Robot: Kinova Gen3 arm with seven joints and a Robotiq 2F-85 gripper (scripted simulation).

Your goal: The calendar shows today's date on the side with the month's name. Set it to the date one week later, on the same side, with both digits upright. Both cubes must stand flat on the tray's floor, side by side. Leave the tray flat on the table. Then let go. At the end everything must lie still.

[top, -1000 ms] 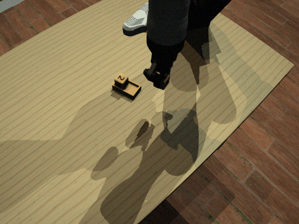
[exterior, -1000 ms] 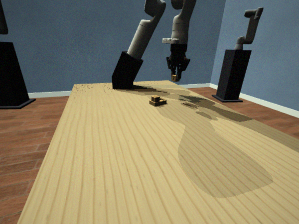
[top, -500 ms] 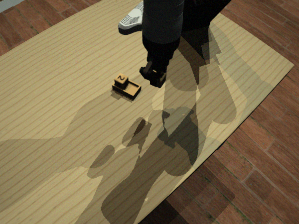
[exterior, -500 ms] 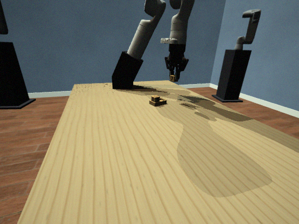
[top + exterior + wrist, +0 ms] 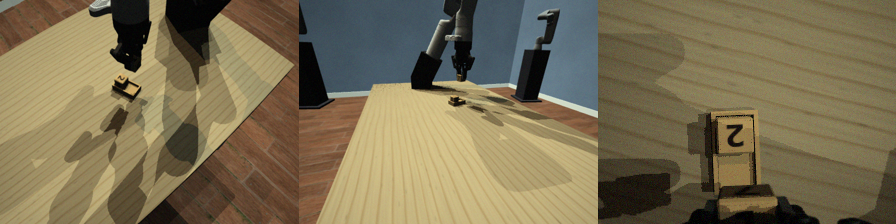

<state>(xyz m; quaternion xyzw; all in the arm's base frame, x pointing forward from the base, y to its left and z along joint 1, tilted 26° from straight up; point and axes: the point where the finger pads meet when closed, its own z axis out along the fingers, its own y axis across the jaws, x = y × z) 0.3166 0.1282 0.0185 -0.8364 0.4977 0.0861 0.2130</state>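
My hand is 11 cm above the cube, 3 cm to the left of it and 2 cm short of it. From my hand the other things lie so: wooden tray: 12 cm below, 2 cm to the right, 2 cm ahead.
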